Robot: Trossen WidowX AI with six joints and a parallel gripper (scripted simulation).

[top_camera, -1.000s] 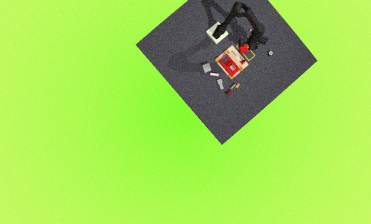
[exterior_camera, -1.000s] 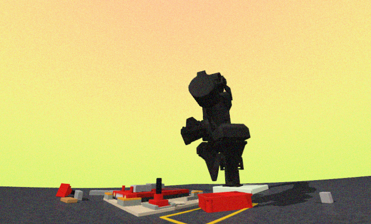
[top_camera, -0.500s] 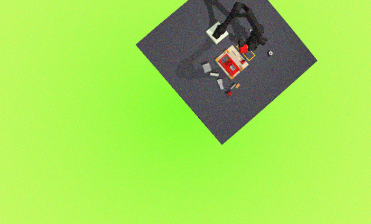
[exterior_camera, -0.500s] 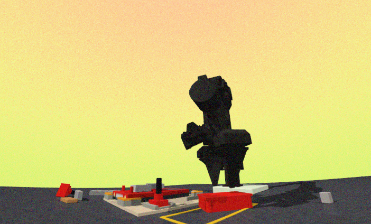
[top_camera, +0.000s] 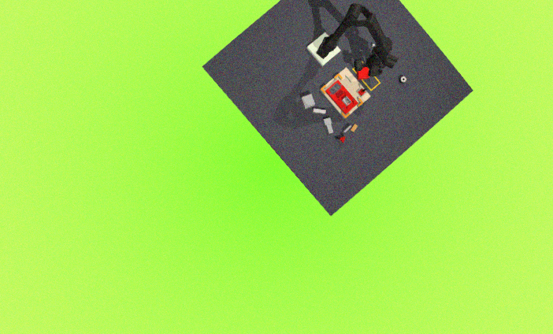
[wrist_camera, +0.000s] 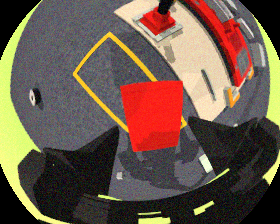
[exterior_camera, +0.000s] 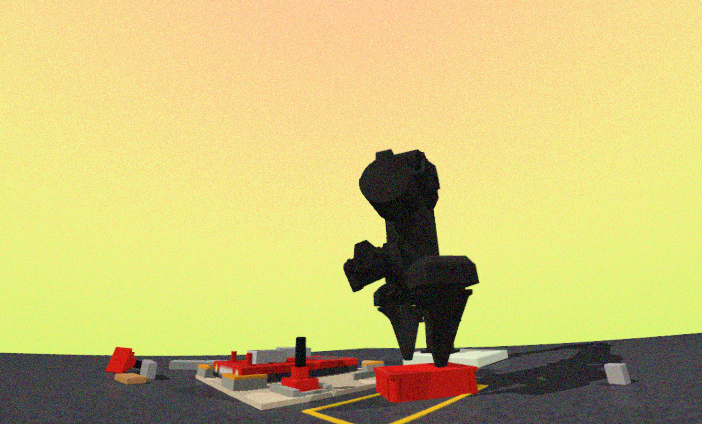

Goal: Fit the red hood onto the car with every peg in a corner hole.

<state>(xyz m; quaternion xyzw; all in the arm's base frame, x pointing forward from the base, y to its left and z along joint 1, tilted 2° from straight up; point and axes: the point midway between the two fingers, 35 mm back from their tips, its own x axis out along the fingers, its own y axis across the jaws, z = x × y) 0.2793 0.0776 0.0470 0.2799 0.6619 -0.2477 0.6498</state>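
The red hood is 10 mm below my gripper tip. Also, from my gripper tip: small grey piece: 60 mm behind, 180 mm to the left, 20 mm below; beige jig: 10 mm ahead, 200 mm to the right, 20 mm below; grey engine block: 40 mm ahead, 230 mm to the right.
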